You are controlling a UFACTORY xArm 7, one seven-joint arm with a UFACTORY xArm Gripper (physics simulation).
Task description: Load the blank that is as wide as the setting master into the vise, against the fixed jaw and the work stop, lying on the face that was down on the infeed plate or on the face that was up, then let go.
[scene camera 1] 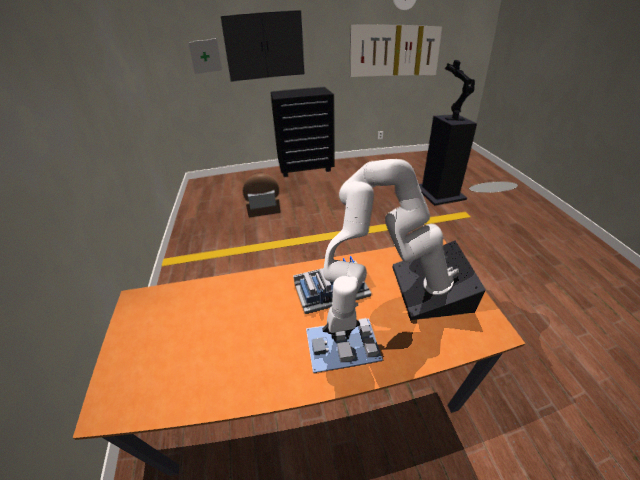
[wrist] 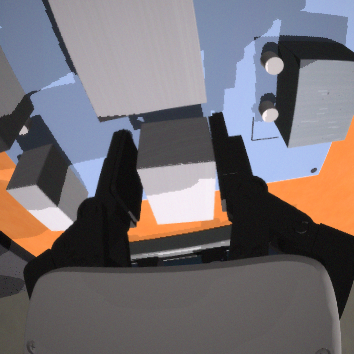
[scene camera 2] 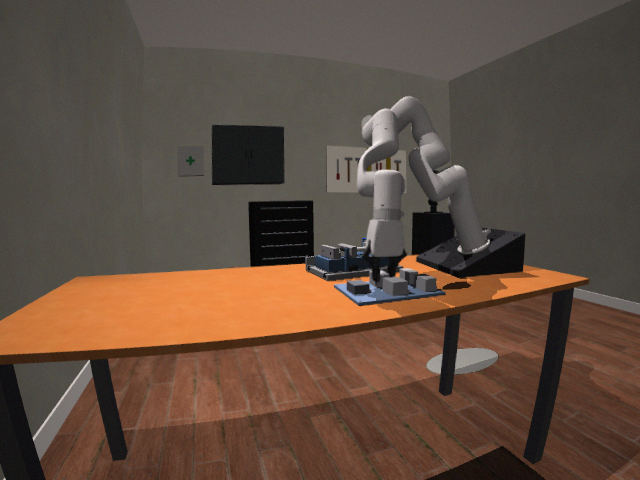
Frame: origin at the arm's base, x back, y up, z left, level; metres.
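Where they show: gripper, between the fingertips: (scene camera 1: 340,337) (wrist: 172,140) (scene camera 2: 383,280); arm's base, origin of its link: (scene camera 1: 438,282) (scene camera 2: 474,247).
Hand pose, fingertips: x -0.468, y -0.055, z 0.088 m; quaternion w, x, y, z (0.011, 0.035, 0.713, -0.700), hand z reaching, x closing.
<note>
Each offset is from my fingertips to the top centre of the thing. "pt": to the spot under its first point.
My gripper (scene camera 1: 340,331) (scene camera 2: 383,279) (wrist: 172,140) points down at the blue infeed plate @[dy -0.019, dx +0.005, dz +0.017 m] (scene camera 1: 325,362) (scene camera 2: 362,299) (wrist: 290,161). Its fingers are shut on a small grey block @[dy +0.017, dx +0.005, dz -0.029 m] (scene camera 1: 340,336) (wrist: 176,187), one finger against each side in the wrist view. The block is at plate level; its underside is hidden. A larger grey block @[dy +0.017, dx -0.004, dz +0.062 m] (scene camera 1: 345,352) (scene camera 2: 395,286) (wrist: 135,60) lies right beside it. The blue and grey vise @[dy +0.072, dx +0.049, dz -0.266 m] (scene camera 1: 310,290) (scene camera 2: 330,264) stands behind the plate, partly hidden by the arm. Which block is the setting master I cannot tell.
A flat block @[dy +0.006, dx -0.086, dz +0.007 m] (scene camera 1: 320,346) (scene camera 2: 357,286) (wrist: 325,100) sits beside two pins on the plate. Two more blocks, one nearer the vise (scene camera 1: 365,328) (scene camera 2: 408,275) (wrist: 42,185) and one nearer the front @[pt dy +0.017, dx +0.087, dz +0.092 m] (scene camera 1: 371,349) (scene camera 2: 425,283) (wrist: 10,105), stand at the other side. The black arm base (scene camera 1: 413,294) (scene camera 2: 496,253) is beyond.
</note>
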